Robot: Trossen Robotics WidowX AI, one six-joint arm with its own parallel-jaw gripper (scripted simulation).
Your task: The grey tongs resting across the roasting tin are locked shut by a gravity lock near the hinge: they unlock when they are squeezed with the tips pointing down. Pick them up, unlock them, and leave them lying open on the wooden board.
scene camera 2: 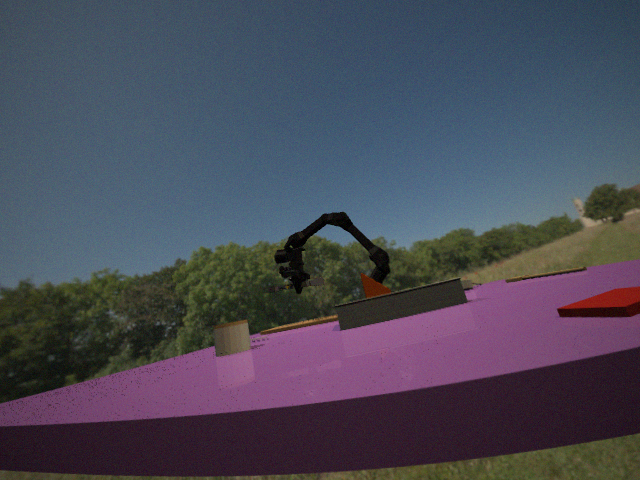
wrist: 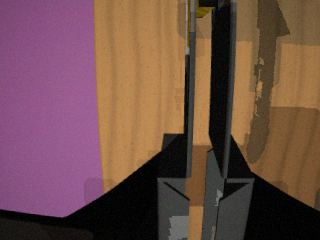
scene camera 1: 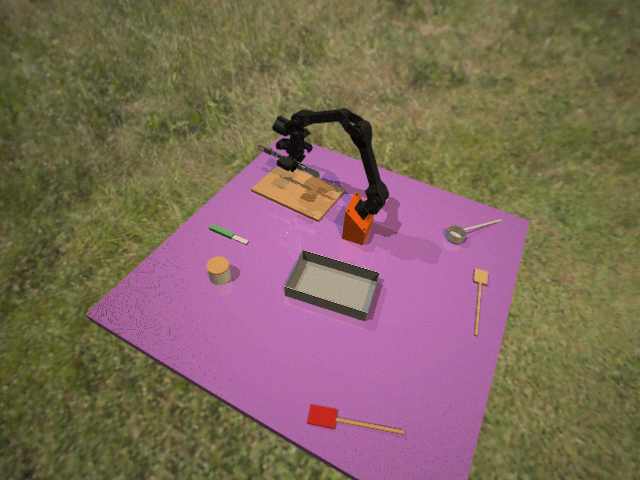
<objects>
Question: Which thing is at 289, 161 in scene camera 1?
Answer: My gripper.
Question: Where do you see a grey roasting tin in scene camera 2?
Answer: At 431, 297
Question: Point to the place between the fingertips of my gripper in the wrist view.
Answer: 189, 160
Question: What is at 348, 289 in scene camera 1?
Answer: A grey roasting tin.
</objects>
